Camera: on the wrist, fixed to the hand. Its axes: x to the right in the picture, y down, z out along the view.
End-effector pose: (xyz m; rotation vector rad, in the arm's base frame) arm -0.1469 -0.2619 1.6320 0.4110 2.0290 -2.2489
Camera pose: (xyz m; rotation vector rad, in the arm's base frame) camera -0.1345 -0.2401 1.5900 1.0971 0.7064 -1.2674
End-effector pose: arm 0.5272 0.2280 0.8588 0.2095 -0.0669 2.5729
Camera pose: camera 0.5007 0.1965 0.8324 -0.4165 0.0752 -2.0764
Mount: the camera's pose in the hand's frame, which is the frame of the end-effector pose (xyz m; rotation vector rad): 0.0013 0.0409 -0.0268 0.1719 -0.2637 1.5666
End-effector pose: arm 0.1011 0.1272 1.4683 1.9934 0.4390 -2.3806
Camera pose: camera 0.1342 0.0939 1.4544 1.0921 -0.9851 -1.4816
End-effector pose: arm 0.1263 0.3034 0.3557 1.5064 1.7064 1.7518
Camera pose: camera 0.1231 0.2780 0.3974 -2.2757 -0.2021 -1.0849
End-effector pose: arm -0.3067 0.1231 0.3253 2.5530 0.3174 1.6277
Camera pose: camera -0.3254 0.0828 0.3457 -1.8377 1.2191 -0.7600
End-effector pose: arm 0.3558 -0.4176 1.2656 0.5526 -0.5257 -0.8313
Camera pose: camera 0.3952 -0.3894 1.2722 0.0558 -1.0406 0.6550
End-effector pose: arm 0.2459 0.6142 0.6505 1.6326 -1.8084 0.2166
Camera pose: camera 0.2178 0.6358 0.6842 -0.0444 -2.9246 0.8440
